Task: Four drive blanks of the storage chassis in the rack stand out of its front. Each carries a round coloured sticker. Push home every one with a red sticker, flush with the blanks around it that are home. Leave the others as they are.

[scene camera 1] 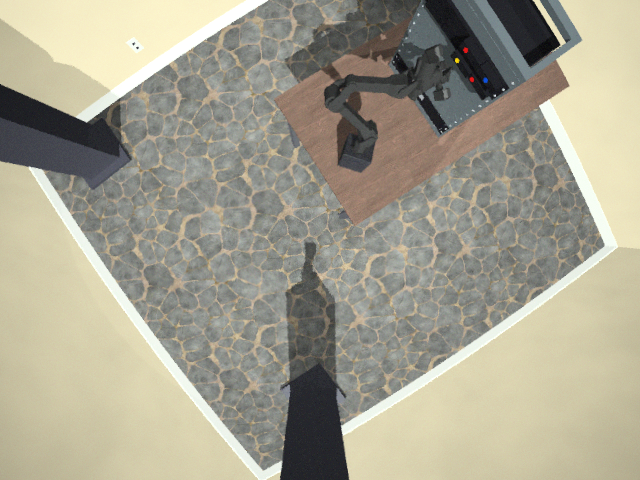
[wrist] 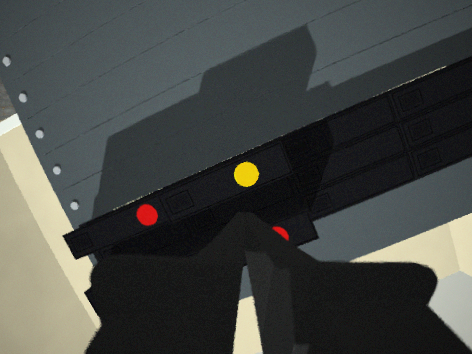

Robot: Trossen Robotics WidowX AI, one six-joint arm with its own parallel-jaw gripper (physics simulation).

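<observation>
The rack chassis point(scene camera 1: 478, 67) point(wrist: 360, 125) has dark drive blanks across its front. A red-stickered blank point(scene camera 1: 471, 79) point(wrist: 147, 215) stands out at the left of the wrist view, in the same row as the yellow-stickered blank point(scene camera 1: 456, 60) point(wrist: 246, 174), which also stands out. Another red-stickered blank point(scene camera 1: 465, 50) point(wrist: 280, 233) stands out in a lower row of the wrist view, partly hidden by a finger. A blue-stickered blank point(scene camera 1: 485, 80) does not show in the wrist view. My gripper point(scene camera 1: 448, 75) point(wrist: 244, 219) is shut and empty, its tips below the yellow sticker in the wrist view; contact cannot be told.
The grey rack point(scene camera 1: 522, 64) point(wrist: 165, 65) stands on the wooden table point(scene camera 1: 392, 155). Its panel with rivets lies above the blanks in the wrist view, partly in my shadow. The arm's base point(scene camera 1: 356, 153) is on the table. A dark post point(scene camera 1: 56, 136) stands at the left.
</observation>
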